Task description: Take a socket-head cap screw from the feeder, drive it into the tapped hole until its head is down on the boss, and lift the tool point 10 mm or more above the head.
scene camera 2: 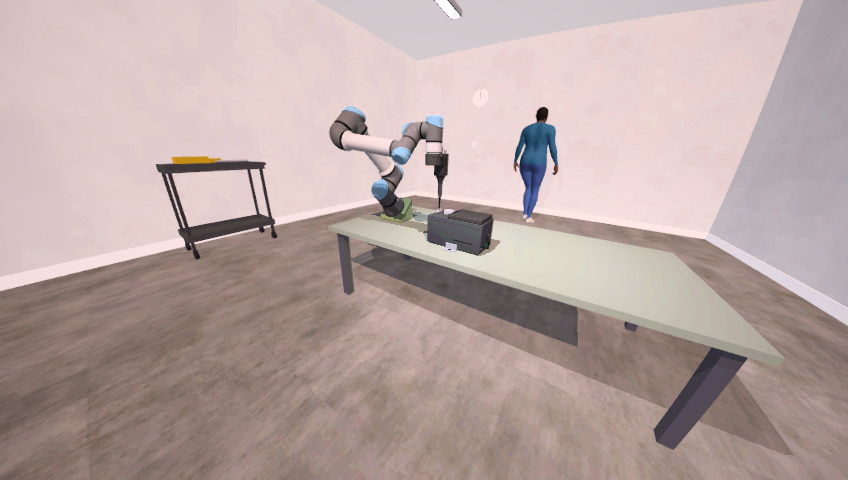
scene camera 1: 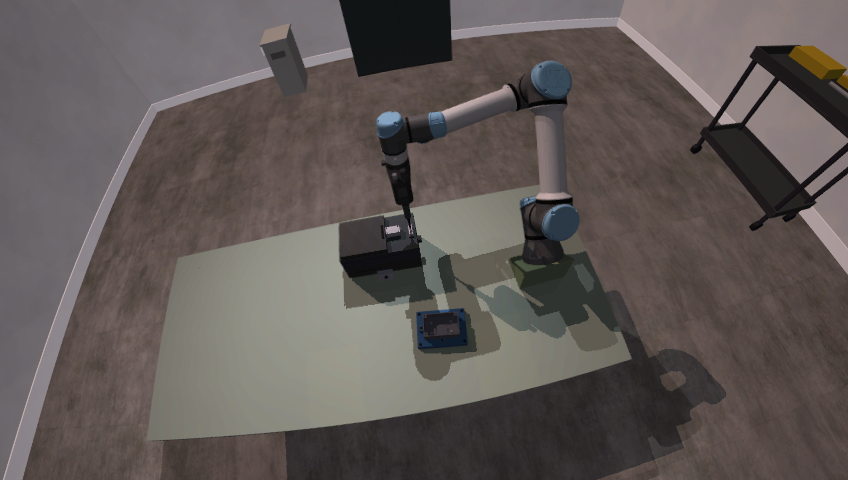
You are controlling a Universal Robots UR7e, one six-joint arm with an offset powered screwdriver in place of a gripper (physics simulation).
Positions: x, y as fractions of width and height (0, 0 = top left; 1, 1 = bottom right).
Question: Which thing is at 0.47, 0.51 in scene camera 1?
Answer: A black screw feeder.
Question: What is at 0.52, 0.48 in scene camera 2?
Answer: A black screw feeder.
